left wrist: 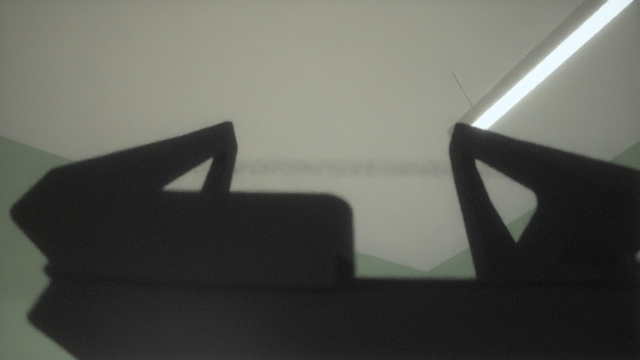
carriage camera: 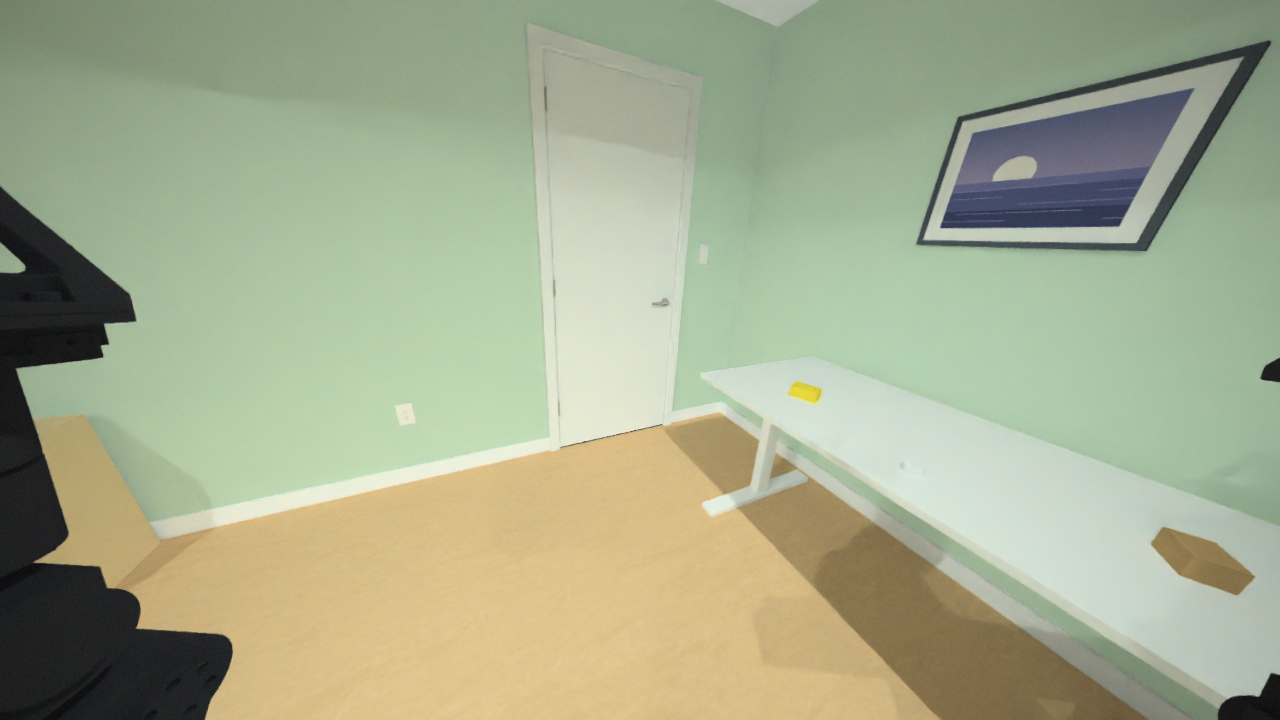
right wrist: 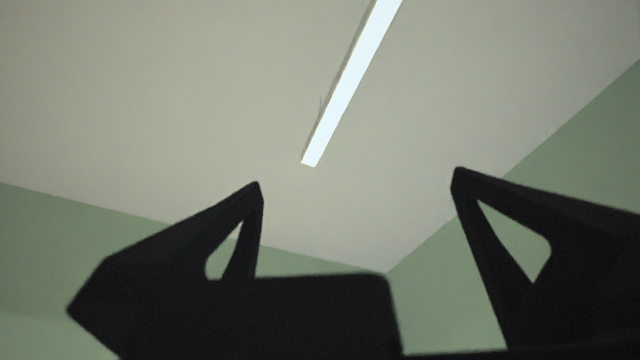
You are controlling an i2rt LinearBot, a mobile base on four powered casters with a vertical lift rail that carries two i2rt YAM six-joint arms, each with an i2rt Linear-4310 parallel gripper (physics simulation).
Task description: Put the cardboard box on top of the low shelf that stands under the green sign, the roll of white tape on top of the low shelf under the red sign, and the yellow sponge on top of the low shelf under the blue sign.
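Frame: origin at the left arm's base, x ahead, y left, z up, level; centimetres.
Seen in the pictures: left gripper, between the fingertips: (left wrist: 342, 134); right gripper, between the fingertips: (right wrist: 355, 184).
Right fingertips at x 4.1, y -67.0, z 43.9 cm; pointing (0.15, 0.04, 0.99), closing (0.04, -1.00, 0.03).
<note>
A point is followed by its place in that frame.
In the carriage camera, the yellow sponge (carriage camera: 804, 392) {x 115.3, y -95.2, z -14.6 cm} lies near the far end of the white table (carriage camera: 1011, 447) {x 89.8, y -150.7, z -17.8 cm}. The white tape roll (carriage camera: 911, 467) {x 71.5, y -106.7, z -15.7 cm} lies nearer along the same table and is hard to make out against it. The cardboard box (carriage camera: 1202, 561) {x 45.3, y -140.4, z -13.2 cm} sits on the table at the right of the picture. My left gripper (left wrist: 342, 134) {x 3.3, y -0.9, z 44.3 cm} is open and empty, pointing up at the ceiling. My right gripper (right wrist: 355, 184) {x 4.1, y -67.0, z 43.9 cm} is open and empty, also pointing up. Both are well away from the three objects. The coloured signs do not show.
A low wooden-coloured block or shelf (carriage camera: 85, 483) {x 79.4, y 161.1, z -50.5 cm} stands against the wall at the left, partly hidden by my left arm. A closed white door (carriage camera: 613, 250) {x 187.8, y -8.0, z 33.0 cm} is in the far wall. The table's foot (carriage camera: 756, 494) stands on the floor. A framed picture (carriage camera: 1056, 192) {x 116.1, y -156.7, z 59.2 cm} hangs above the table.
</note>
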